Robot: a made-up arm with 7 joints. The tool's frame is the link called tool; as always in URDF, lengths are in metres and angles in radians. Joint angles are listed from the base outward.
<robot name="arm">
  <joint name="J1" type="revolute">
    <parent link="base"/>
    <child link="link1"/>
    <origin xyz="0 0.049 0" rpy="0 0 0"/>
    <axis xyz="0 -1 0"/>
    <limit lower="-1.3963" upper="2"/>
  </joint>
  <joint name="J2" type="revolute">
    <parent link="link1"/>
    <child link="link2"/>
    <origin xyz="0 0.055 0" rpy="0 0 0"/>
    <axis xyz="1 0 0"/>
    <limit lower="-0.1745" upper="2"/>
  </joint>
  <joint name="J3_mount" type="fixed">
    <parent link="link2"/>
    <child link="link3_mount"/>
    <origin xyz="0 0 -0.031" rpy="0 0 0"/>
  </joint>
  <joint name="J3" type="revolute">
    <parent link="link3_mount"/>
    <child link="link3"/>
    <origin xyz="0 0 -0.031" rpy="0 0 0"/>
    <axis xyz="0 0 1"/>
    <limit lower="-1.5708" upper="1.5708"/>
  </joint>
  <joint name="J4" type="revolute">
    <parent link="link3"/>
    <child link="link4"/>
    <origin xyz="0 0 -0.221" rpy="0 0 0"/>
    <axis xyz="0 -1 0"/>
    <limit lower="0" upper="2.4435"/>
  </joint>
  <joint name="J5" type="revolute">
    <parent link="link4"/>
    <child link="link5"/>
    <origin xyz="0 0 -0.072" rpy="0 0 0"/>
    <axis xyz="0 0 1"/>
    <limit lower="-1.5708" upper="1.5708"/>
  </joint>
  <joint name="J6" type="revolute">
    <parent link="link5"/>
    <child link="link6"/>
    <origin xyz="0 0 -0.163" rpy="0 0 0"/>
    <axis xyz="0 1 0"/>
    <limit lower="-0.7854" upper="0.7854"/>
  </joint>
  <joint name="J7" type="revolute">
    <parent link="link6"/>
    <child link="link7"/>
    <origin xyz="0 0 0" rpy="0 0 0"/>
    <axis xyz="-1 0 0"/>
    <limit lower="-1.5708" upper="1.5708"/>
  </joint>
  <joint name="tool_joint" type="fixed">
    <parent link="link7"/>
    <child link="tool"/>
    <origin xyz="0 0 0" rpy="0 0 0"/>
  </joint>
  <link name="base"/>
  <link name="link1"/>
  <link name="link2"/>
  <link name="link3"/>
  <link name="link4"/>
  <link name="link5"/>
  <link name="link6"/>
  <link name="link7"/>
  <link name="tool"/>
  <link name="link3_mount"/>
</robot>
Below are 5 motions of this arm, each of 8 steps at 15 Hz.
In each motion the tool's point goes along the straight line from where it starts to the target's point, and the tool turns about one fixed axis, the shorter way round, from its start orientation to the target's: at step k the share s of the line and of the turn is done. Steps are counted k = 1, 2, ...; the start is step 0. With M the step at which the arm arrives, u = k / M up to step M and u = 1 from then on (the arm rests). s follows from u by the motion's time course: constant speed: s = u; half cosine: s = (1 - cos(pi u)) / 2; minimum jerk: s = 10 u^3 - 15 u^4 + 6 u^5.
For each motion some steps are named. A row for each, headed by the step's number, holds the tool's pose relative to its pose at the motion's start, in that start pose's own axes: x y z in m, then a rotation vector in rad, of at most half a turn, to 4 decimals.
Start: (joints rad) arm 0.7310 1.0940 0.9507 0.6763 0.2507 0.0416 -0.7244
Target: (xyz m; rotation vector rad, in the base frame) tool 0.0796 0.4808 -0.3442 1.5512 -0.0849 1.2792
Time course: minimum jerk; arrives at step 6
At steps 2, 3, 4, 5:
2: -0.0511 0.0485 0.0097 0.0673 0.0305 -0.2474
3: -0.1217 0.1156 0.0232 0.1603 0.0727 -0.5894
4: -0.1923 0.1826 0.0366 0.2533 0.1149 -0.9313
5: -0.2347 0.2229 0.0447 0.3092 0.1402 -1.1369

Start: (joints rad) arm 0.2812 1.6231 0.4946 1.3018 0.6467 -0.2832 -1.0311
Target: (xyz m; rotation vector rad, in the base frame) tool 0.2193 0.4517 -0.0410 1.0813 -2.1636 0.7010
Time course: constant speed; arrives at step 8
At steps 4, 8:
4: -0.0525 0.0229 0.0973 -0.1841 0.2609 0.0218
8: -0.1051 0.0458 0.1946 -0.3682 0.5219 0.0437

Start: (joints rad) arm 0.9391 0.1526 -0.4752 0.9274 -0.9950 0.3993 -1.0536
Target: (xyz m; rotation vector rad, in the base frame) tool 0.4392 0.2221 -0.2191 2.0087 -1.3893 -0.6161
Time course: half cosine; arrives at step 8
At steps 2, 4, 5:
2: -0.0224 -0.0048 0.0099 -0.0574 -0.0040 -0.0466
4: -0.0766 -0.0162 0.0337 -0.1961 -0.0137 -0.1589
5: -0.1059 -0.0225 0.0465 -0.2712 -0.0190 -0.2198

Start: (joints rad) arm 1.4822 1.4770 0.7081 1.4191 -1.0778 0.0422 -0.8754
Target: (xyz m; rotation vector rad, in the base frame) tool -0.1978 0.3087 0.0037 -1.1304 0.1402 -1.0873
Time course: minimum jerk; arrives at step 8
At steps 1, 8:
1: -0.0016 0.0033 -0.0011 0.0143 0.0039 0.0037
8: -0.1023 0.2080 -0.0662 0.8933 0.2454 0.2315

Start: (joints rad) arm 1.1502 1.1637 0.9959 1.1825 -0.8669 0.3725 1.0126
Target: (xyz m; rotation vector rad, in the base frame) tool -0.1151 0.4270 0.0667 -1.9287 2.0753 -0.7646
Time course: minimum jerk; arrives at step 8
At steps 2, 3, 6, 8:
2: -0.0036 0.0059 0.0171 0.1058 -0.1116 0.0210
3: -0.0096 0.0157 0.0454 0.2813 -0.2967 0.0558
6: -0.0311 0.0511 0.1479 0.9162 -0.9666 0.1819
8: -0.0347 0.0570 0.1650 1.0220 -1.0782 0.2029

